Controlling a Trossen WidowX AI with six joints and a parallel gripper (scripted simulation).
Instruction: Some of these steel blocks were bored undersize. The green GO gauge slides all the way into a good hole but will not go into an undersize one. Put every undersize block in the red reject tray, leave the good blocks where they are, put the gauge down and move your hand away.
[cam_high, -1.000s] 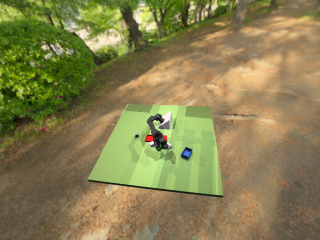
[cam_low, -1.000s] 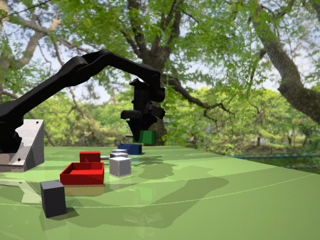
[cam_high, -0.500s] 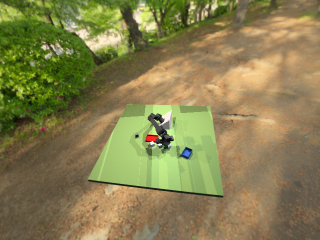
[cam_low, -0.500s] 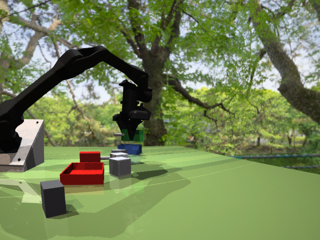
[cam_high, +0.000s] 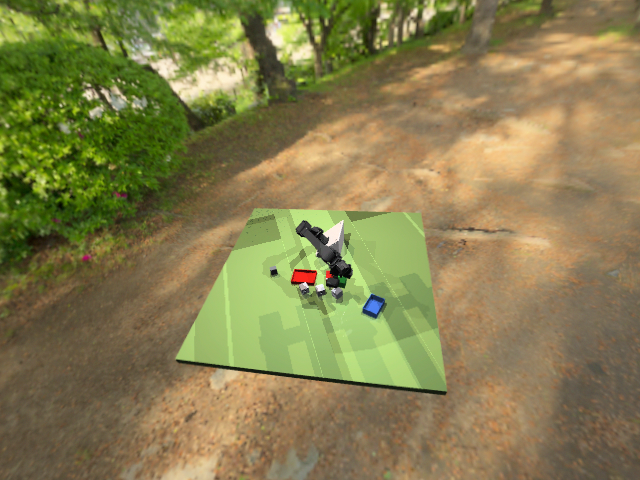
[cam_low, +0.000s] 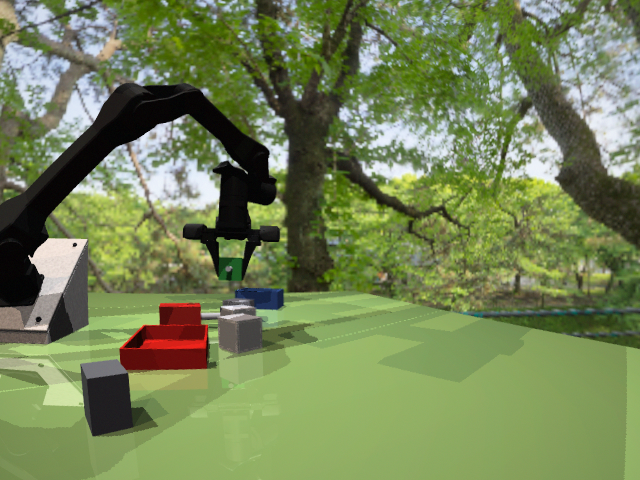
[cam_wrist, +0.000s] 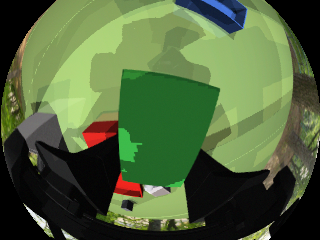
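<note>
Right now the green GO gauge is 1 cm to the right of my gripper tip and 2 cm above it. Also, from my gripper tip: blue tray (9 cm ahead, 21 cm to the left, 8 cm below); red reject tray (10 cm behind, 21 cm to the right, 8 cm below); red block (7 cm behind, 5 cm to the right, 7 cm below).
</note>
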